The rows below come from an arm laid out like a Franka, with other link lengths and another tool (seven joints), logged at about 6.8 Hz.
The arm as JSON. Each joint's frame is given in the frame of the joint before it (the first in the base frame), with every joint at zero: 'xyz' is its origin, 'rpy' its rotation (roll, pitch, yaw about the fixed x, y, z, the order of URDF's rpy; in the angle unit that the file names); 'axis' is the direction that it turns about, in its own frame. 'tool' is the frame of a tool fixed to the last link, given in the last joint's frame.
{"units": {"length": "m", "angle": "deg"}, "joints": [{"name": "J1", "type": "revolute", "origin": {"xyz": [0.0, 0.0, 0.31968], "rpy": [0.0, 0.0, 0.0]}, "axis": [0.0, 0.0, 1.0]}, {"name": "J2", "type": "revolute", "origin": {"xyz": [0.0, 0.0, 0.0], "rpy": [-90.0, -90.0, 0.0]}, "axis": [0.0, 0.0, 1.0]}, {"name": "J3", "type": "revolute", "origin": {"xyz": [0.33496, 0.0, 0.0], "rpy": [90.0, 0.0, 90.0]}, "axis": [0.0, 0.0, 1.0]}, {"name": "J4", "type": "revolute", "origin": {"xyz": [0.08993, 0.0, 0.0], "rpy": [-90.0, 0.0, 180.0]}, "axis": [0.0, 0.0, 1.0]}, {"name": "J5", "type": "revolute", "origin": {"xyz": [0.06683, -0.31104, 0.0], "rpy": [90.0, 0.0, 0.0]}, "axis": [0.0, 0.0, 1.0]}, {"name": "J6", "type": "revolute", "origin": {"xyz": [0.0, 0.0, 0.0], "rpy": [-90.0, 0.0, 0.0]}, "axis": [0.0, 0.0, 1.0]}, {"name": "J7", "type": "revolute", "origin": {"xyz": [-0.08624, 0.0, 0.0], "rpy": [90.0, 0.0, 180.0]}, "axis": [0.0, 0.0, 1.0]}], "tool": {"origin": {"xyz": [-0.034, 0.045, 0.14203], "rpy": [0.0, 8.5, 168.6]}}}
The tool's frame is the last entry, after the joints.
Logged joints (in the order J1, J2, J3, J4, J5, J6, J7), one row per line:
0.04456 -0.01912 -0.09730 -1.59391 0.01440 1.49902 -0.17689
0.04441 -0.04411 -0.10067 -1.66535 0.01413 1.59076 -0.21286
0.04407 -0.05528 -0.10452 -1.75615 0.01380 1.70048 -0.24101
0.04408 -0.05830 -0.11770 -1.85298 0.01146 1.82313 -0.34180
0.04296 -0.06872 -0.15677 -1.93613 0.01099 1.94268 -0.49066
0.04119 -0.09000 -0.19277 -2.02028 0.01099 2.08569 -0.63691
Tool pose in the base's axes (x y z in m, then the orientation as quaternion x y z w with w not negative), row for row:
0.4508 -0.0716 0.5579 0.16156 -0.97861 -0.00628 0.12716
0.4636 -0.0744 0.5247 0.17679 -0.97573 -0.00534 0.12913
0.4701 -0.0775 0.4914 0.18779 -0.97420 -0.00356 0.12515
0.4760 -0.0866 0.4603 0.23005 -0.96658 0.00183 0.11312
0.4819 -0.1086 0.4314 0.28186 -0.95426 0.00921 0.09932
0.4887 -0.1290 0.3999 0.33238 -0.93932 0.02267 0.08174
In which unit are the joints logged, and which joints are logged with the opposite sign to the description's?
The joints are logged in radians. Opposite sign: J2.
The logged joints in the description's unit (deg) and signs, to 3 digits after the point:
2.553 1.095 -5.575 -91.324 0.825 85.888 -10.135
2.545 2.527 -5.768 -95.418 0.810 91.144 -12.196
2.525 3.167 -5.989 -100.620 0.791 97.430 -13.809
2.526 3.340 -6.744 -106.168 0.657 104.458 -19.584
2.461 3.937 -8.982 -110.932 0.630 111.307 -28.113
2.360 5.157 -11.045 -115.754 0.630 119.501 -36.492

